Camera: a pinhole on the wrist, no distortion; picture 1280 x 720 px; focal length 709.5 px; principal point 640.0 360.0 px. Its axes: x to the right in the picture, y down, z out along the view. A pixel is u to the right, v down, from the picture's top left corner.
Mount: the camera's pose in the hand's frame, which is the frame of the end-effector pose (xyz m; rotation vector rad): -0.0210 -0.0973 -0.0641 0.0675 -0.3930 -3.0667
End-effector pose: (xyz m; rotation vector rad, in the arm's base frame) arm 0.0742 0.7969 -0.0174 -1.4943 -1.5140 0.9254
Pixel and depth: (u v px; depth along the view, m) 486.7 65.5 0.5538
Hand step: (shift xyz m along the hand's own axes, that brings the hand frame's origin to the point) 0.0611 0.2703 0.4176
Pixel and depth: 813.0 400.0 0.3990
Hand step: -0.1369 -0.0242 0.3237
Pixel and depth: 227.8 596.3 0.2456
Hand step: 0.1127 -0.1070 0.1993
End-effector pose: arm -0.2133 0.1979 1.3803 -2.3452 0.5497 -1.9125
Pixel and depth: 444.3 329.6 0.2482
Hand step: 0.0346 -0.0211 0.1757
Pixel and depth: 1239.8 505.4 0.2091
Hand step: -0.2059 -0.0959 0.1423
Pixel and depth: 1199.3 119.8 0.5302
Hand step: -0.4720 0.1865 0.3876
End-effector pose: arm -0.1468 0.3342 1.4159 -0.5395 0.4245 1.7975
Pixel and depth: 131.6 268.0 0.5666
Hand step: 0.3529 0.1378 0.4801
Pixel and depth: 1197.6 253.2 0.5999
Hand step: -0.5250 0.1149 0.4756
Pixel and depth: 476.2 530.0 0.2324
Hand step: 0.0234 -0.0899 0.1766
